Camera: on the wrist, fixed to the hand. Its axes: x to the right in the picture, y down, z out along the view.
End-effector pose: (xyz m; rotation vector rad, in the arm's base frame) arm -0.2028 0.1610 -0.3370 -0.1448 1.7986 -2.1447
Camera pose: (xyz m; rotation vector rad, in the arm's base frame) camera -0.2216 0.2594 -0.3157 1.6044 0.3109 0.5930
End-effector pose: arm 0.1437 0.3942 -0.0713 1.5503 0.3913 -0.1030
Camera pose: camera 0.0996 0.4820 -0.1001 0.2157 -1.7737 2.3947
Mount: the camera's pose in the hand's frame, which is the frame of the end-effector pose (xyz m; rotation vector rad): -0.0166 -0.0383 -0.0935 0.3564 -0.4089 -3.0188
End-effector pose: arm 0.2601 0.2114 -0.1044 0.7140 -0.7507 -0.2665
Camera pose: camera 0.3149 0.2371 -0.1870 -1.2644 -0.5424 2.4151
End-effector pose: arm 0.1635 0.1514 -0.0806 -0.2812 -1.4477 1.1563
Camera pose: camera 0.2649 0.1654 -0.0800 1.8430 -0.4051 -1.1800
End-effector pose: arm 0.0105 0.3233 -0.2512 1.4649 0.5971 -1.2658
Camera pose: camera 0.0081 0.4251 -0.2622 0.5522 -1.1426 1.5480
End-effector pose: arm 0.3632 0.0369 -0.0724 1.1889 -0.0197 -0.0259
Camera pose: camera 0.3489 0.1099 -0.1428 -0.3798 -1.3381 2.7106
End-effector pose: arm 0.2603 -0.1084 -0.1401 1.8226 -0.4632 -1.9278
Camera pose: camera 0.3505 -0.0617 -0.1531 -0.2646 -1.1510 0.6773
